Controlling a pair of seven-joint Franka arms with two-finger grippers.
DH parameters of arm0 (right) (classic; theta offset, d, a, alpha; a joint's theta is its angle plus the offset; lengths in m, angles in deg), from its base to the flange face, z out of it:
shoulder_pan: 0 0.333 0 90
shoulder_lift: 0 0 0 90
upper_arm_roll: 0 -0.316 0.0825 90
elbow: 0 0 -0.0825 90
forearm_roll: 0 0.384 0 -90
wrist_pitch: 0 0 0.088 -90
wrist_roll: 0 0.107 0 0
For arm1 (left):
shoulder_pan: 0 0.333 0 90
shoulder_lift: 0 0 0 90
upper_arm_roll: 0 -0.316 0.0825 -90
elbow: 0 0 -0.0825 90
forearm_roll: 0 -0.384 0 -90
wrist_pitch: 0 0 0.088 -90
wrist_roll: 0 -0.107 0 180
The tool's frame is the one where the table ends.
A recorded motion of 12 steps. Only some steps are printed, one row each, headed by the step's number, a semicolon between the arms.
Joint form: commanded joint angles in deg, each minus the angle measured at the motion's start. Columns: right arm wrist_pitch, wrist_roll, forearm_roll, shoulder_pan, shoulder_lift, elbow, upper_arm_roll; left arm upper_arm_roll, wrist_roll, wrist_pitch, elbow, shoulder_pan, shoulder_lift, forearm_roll.
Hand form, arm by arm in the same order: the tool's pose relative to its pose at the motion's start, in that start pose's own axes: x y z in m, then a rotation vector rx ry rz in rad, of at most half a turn. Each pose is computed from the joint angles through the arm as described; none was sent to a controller.
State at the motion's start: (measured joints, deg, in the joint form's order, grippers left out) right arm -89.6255 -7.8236 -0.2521 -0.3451 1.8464 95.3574 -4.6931; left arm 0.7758 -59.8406 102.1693 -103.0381 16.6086 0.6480 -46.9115
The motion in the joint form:
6: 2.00 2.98 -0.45 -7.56 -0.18 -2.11 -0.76; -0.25 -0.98 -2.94 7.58 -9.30 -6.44 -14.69
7: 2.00 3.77 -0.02 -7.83 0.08 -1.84 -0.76; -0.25 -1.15 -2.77 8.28 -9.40 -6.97 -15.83
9: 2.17 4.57 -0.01 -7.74 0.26 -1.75 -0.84; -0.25 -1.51 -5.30 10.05 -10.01 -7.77 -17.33
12: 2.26 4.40 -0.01 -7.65 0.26 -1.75 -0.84; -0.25 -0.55 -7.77 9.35 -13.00 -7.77 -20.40
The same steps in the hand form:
6: -0.0148 0.0634 -0.0119 0.0004 -0.0025 0.1709; 0.0567 -0.0256 -0.0630 0.2081 -0.1901 0.1435
7: -0.0166 0.0646 -0.0120 0.0078 -0.0016 0.1891; 0.0574 -0.0294 -0.0649 0.2237 -0.2043 0.1479
9: -0.0175 0.0626 -0.0126 0.0076 -0.0030 0.2001; 0.0542 -0.0329 -0.0711 0.2170 -0.2434 0.1425
12: -0.0174 0.0617 -0.0125 0.0078 -0.0046 0.1956; 0.0707 -0.0228 -0.0878 0.2460 -0.2964 0.1617

